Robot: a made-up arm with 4 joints. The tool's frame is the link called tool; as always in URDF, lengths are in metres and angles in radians. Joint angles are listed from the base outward. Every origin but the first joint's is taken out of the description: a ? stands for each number. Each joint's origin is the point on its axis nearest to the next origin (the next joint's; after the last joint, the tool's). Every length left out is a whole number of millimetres.
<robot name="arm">
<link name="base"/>
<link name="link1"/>
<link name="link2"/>
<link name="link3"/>
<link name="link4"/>
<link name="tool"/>
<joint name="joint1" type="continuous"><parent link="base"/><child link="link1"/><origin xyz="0.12 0.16 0.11" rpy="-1.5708 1.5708 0"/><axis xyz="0 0 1"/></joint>
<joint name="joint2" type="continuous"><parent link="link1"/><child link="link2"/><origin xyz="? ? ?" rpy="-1.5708 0 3.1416"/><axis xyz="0 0 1"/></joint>
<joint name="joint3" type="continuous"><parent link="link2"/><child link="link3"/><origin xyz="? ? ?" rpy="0.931 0.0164 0.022"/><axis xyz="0 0 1"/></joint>
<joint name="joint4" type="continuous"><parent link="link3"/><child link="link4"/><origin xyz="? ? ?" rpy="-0.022 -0.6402 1.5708"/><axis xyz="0 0 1"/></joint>
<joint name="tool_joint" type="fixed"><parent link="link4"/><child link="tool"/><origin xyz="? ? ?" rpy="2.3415 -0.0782 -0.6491"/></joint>
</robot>
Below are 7 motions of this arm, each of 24 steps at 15 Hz.
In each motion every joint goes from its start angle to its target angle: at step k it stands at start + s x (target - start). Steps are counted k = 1, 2, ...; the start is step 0. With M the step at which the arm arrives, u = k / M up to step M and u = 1 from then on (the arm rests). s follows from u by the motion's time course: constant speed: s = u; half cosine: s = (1 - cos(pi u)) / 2; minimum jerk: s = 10 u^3 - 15 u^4 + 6 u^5.
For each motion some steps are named. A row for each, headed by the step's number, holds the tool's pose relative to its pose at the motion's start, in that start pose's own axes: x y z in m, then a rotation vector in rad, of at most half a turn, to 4 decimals.
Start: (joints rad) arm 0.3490 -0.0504 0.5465 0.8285
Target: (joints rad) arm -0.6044 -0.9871 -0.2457 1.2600
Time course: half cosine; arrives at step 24
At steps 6, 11, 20, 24:
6: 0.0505 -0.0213 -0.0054 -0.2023 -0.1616 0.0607
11: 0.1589 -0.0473 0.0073 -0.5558 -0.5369 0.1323
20: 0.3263 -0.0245 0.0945 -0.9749 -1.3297 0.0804
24: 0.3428 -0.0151 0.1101 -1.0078 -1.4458 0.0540

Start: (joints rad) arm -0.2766 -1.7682 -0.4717 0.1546
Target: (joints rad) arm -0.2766 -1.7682 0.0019 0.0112
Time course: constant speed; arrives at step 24
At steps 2, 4, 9, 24:
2: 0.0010 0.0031 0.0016 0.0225 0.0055 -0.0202
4: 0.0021 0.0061 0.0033 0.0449 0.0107 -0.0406
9: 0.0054 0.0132 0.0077 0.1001 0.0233 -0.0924
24: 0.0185 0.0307 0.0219 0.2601 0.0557 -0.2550

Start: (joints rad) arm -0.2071 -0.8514 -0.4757 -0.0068
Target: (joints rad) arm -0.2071 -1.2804 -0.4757 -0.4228
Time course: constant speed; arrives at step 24
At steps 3, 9, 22, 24:
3: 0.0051 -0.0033 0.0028 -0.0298 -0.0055 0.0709
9: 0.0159 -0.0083 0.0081 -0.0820 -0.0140 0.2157
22: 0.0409 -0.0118 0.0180 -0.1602 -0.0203 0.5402
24: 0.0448 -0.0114 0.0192 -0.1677 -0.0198 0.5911

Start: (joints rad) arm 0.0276 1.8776 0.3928 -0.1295
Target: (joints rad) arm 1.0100 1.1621 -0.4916 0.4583
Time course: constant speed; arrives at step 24
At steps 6, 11, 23, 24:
6: -0.0780 0.0285 -0.0377 -0.3753 -0.0934 0.0420
11: -0.1334 0.0501 -0.0770 -0.7005 -0.1509 0.0167
23: -0.2318 0.1086 -0.1894 -1.4660 -0.2024 -0.2531
24: -0.2376 0.1146 -0.2000 -1.5260 -0.2002 -0.2876

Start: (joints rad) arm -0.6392 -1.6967 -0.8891 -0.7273
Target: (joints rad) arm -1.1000 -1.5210 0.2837 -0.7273
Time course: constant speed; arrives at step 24
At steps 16, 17, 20, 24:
16: 0.0196 -0.0119 -0.0798 -0.1533 0.1939 -0.8799
17: 0.0199 -0.0141 -0.0848 -0.1660 0.1970 -0.9349
20: 0.0203 -0.0217 -0.0997 -0.2054 0.1993 -1.0994
24: 0.0186 -0.0337 -0.1186 -0.2599 0.1849 -1.3168

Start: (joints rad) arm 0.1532 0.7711 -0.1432 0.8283
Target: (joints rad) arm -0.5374 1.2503 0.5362 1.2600
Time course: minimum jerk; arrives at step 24
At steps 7, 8, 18, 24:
7: 0.0240 -0.0147 0.0038 0.1291 0.1108 0.0250
8: 0.0335 -0.0201 0.0063 0.1741 0.1587 0.0372
18: 0.1761 -0.0803 0.0719 0.4764 0.9352 0.2577
24: 0.2048 -0.0871 0.0858 0.4760 1.0767 0.2962

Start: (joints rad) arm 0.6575 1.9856 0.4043 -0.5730
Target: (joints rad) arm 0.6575 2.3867 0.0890 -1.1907
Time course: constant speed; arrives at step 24
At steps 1, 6, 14, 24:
1: 0.0011 -0.0011 -0.0005 0.0043 -0.0303 0.0209
6: 0.0067 -0.0059 -0.0021 0.0213 -0.1846 0.1224
14: 0.0155 -0.0109 -0.0014 0.0310 -0.4398 0.2754
24: 0.0238 -0.0132 0.0053 0.0094 -0.7676 0.4521

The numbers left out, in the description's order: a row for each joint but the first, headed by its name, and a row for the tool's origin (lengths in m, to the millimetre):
joint2: 0.26 0.164 0
joint3: 0.01 0.086 0
joint4: 0.02 -0.094 0
tool: 0.029 0.07 0

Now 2 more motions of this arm.
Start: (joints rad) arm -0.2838 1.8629 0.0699 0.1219
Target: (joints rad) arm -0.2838 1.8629 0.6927 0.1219
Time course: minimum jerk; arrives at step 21
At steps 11, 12, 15, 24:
11: 0.0058 0.0259 0.0169 0.1988 0.1171 -0.2486
12: 0.0075 0.0296 0.0200 0.2308 0.1359 -0.2885
15: 0.0128 0.0381 0.0282 0.3122 0.1839 -0.3904
24: 0.0168 0.0430 0.0337 0.3651 0.2150 -0.4565

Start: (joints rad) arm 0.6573 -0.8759 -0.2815 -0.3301
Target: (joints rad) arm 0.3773 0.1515 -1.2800 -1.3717
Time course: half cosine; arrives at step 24
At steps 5, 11, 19, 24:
5: 0.0032 -0.0059 -0.0158 -0.0455 -0.1826 0.0972
11: 0.0181 -0.0181 -0.0547 -0.2865 -0.7327 0.4122
19: 0.0329 -0.0152 -0.0939 -0.8506 -1.3099 0.8720
24: 0.0352 -0.0118 -0.1041 -1.0088 -1.3904 0.9789

